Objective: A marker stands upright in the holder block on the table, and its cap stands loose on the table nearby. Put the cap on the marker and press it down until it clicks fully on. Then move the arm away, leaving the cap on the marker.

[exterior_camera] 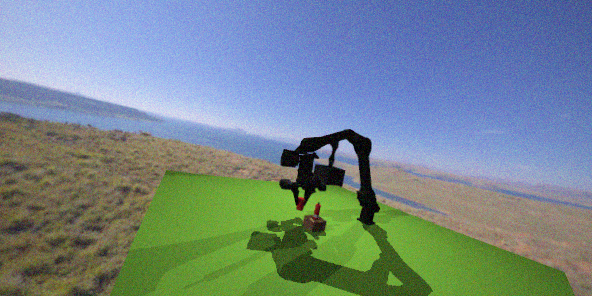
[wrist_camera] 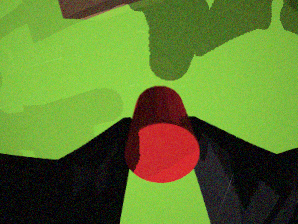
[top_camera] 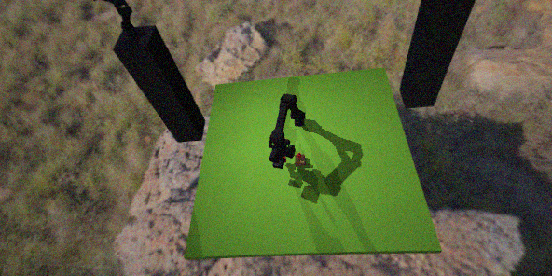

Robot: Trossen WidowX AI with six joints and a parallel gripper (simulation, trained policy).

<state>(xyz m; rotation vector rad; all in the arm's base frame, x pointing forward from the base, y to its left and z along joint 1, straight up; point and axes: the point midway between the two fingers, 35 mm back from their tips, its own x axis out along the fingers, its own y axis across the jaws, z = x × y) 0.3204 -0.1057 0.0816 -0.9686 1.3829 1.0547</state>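
The holder block is 1 cm behind my gripper tip, 10 cm to the left of it and 3 cm below it. From my gripper tip the other things lie so: red cap 1 cm above.
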